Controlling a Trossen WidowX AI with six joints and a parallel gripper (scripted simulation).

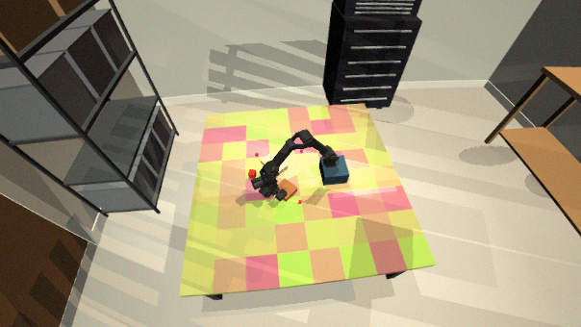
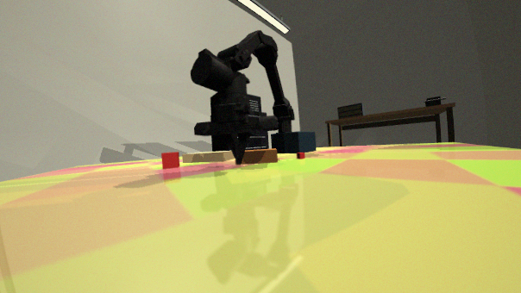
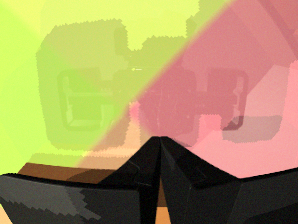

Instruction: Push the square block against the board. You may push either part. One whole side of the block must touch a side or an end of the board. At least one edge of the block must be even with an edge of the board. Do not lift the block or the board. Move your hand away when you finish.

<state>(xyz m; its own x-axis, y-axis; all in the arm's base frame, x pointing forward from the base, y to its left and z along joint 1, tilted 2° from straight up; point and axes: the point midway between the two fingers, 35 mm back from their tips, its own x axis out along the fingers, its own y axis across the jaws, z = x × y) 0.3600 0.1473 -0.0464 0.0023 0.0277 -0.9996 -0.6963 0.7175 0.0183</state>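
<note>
Now: the orange square block 80 mm behind my gripper tip, 20 mm to the right of it and 10 mm above it. Also, from my gripper tip: tan board: 220 mm to the right, 20 mm behind, 10 mm above; then red cube: 150 mm to the right, 120 mm ahead, 20 mm above.
</note>
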